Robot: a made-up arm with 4 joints.
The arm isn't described. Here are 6 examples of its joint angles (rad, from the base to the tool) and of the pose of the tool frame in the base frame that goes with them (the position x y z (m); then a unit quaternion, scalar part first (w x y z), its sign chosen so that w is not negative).
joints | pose
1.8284 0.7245 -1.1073 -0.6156 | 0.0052 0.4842 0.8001 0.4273 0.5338 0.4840 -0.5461
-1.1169 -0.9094 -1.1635 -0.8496 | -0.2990 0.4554 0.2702 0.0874 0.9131 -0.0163 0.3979
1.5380 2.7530 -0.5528 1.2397 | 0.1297 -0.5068 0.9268 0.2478 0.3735 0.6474 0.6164
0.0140 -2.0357 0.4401 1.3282 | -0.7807 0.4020 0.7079 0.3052 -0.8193 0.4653 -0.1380
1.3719 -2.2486 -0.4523 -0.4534 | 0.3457 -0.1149 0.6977 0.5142 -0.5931 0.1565 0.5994
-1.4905 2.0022 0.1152 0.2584 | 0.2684 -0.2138 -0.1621 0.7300 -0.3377 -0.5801 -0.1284
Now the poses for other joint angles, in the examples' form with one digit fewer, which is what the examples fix.
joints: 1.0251 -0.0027 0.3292 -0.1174
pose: -0.306 0.727 0.752 0.561 0.556 0.516 -0.332
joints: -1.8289 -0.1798 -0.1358 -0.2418
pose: 0.319 0.651 -0.070 0.528 0.431 -0.508 0.526
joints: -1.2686 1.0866 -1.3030 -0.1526
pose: 0.221 0.306 -0.217 0.502 0.241 -0.591 0.584
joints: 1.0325 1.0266 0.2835 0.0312
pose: -0.622 0.389 0.552 0.803 0.224 0.541 -0.111
